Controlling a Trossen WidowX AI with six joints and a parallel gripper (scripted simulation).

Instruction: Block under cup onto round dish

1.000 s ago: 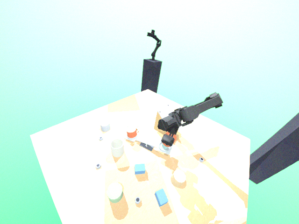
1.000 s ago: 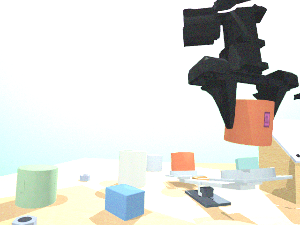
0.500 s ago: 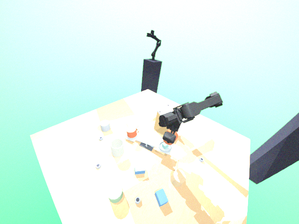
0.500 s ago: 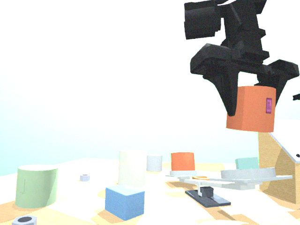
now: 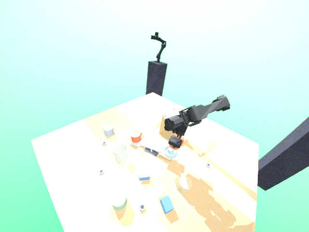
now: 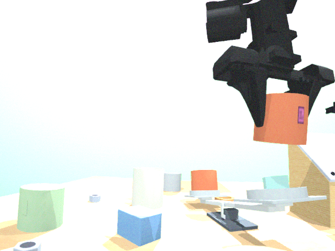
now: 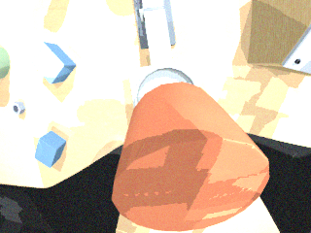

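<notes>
Right now my gripper tip is 10 mm to the left of the pale teal block and 80 mm above it. The rest, counted from my gripper tip: green cylinder: 380 mm ahead, 10 mm to the right, 130 mm below; then grey cylinder: 180 mm ahead, 490 mm to the right, 130 mm below; then cream cup: 230 mm ahead, 230 mm to the right, 130 mm below.
</notes>
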